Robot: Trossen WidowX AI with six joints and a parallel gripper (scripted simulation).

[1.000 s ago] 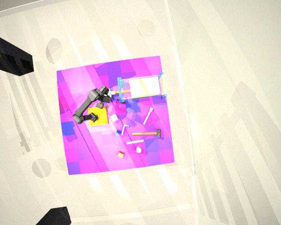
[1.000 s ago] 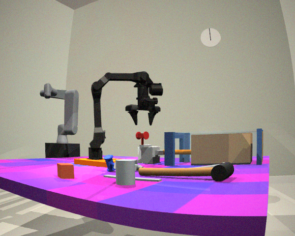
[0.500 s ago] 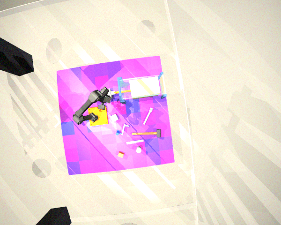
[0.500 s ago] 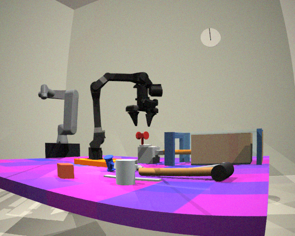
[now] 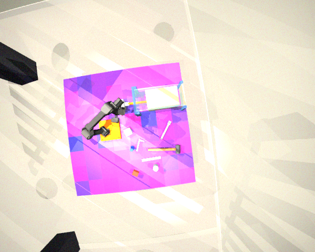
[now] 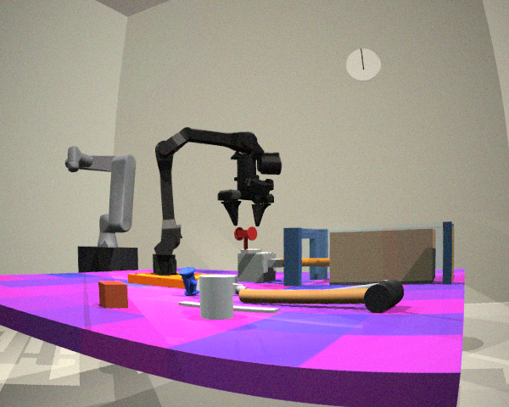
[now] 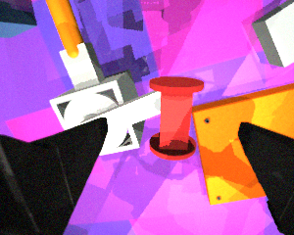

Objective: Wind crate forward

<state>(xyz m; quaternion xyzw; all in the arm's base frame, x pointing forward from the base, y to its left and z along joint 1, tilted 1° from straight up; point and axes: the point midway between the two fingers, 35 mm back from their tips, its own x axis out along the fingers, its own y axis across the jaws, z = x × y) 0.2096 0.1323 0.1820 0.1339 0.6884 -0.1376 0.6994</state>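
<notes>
The red knob is 4 cm below my gripper tip. Round my gripper tip: hand winch 2 cm behind, 9 cm to the left, 14 cm below; then red-knobbed winch handle 4 cm to the left, 7 cm below; then blue frame 15 cm ahead, 8 cm to the left, 6 cm below.
</notes>
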